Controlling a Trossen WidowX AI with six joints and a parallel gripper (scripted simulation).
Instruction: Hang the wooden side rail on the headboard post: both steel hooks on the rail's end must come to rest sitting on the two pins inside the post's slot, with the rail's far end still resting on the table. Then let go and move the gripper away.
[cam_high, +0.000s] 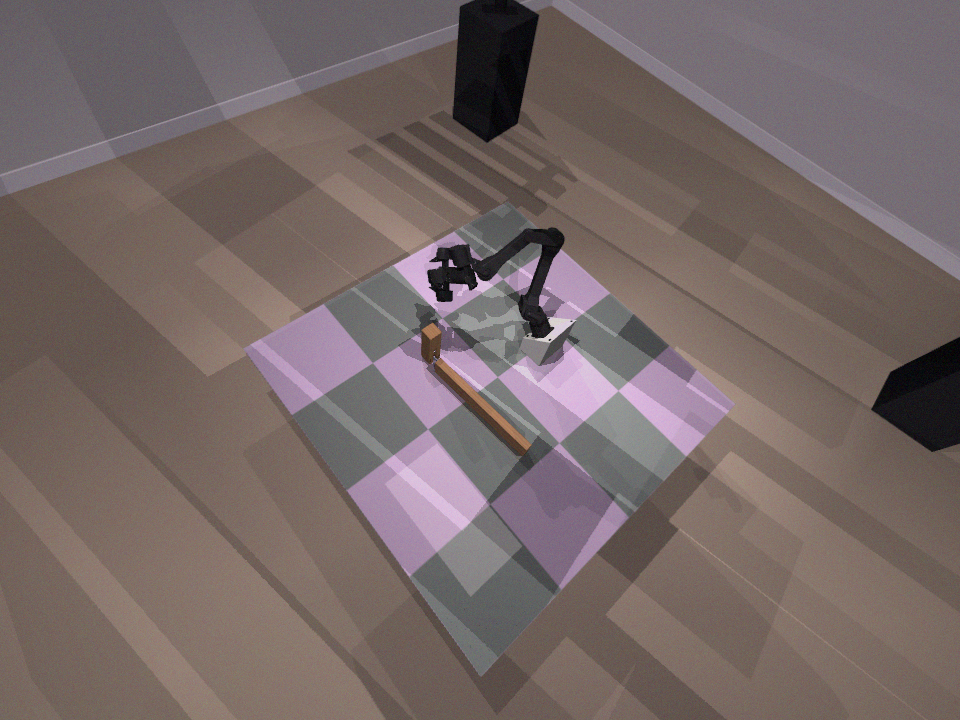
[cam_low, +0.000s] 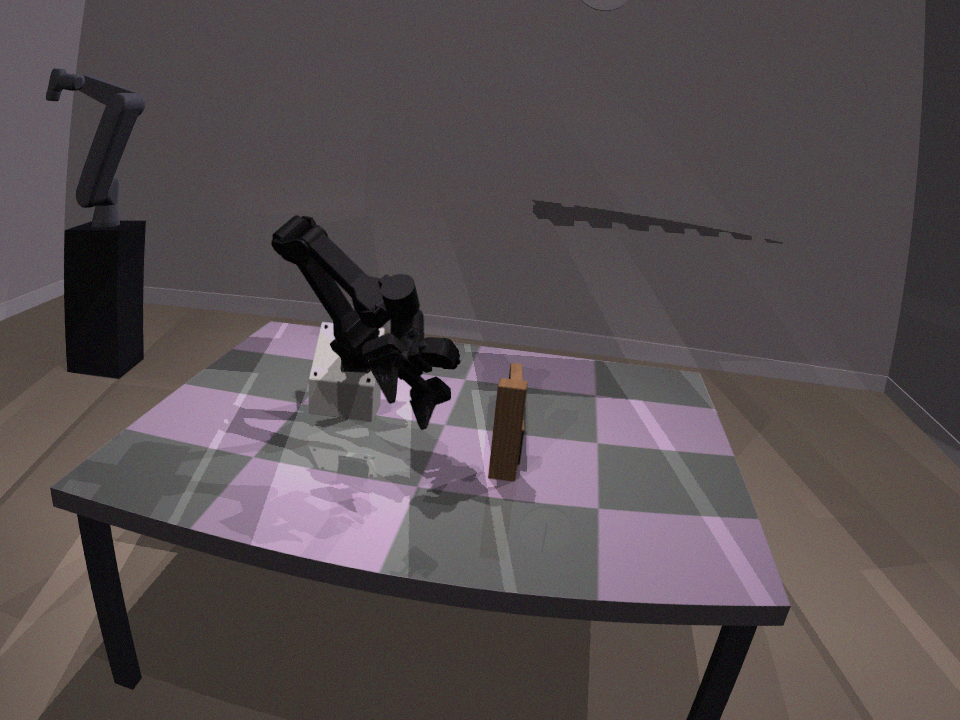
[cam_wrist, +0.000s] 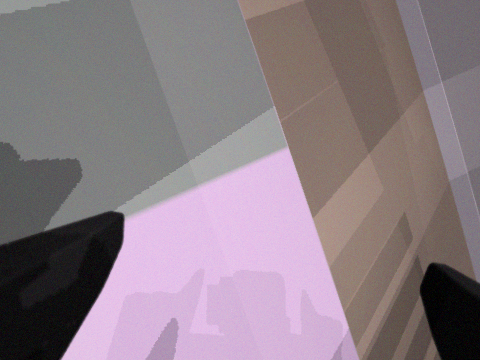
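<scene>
Right now my gripper tip is 170 mm short of the wooden headboard post, 190 mm to the right of it and 90 mm above it.
</scene>
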